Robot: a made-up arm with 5 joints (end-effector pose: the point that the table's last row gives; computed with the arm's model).
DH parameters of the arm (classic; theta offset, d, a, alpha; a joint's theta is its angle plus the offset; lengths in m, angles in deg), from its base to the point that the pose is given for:
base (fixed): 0 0 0.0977 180
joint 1: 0 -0.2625 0.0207 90
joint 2: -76.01 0 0.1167 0
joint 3: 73.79 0 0.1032 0
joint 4: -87.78 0.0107 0 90
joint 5: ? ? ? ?
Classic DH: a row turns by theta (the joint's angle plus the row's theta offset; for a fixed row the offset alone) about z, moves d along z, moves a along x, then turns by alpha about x.
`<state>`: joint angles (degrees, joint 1 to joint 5).
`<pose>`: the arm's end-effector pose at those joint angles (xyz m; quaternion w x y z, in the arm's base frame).
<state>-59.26 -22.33 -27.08 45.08 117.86</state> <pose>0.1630 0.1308 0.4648 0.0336 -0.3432 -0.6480 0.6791</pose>
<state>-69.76 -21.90 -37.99 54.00 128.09</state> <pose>0.1329 0.1263 0.4773 0.0878 0.3459 0.6570 -0.6641</pose>
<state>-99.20 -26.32 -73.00 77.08 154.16</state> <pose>0.0795 0.0452 0.5072 0.3220 0.3650 0.7456 -0.4550</pose>
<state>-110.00 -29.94 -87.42 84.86 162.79</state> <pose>0.0864 -0.0002 0.5065 0.3401 0.3705 0.7946 -0.3401</pose>
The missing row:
joint 5: -2.79 -0.0782 0 0
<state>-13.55 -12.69 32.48 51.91 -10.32</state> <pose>0.2374 0.0447 0.2738 0.9873 0.0367 -0.1547 0.0038</pose>
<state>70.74 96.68 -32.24 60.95 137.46</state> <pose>0.1516 -0.1217 0.0663 0.8082 0.2965 -0.0668 0.5044</pose>
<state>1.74 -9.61 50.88 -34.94 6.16</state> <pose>0.2854 0.0050 0.3052 0.7450 -0.0297 -0.6663 0.0106</pose>
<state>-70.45 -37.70 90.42 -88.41 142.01</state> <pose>0.1221 0.1006 0.3353 0.1169 0.5025 0.7343 -0.4412</pose>
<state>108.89 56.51 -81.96 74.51 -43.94</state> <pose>0.0193 -0.2621 0.2903 0.1978 -0.1805 -0.2995 -0.9157</pose>
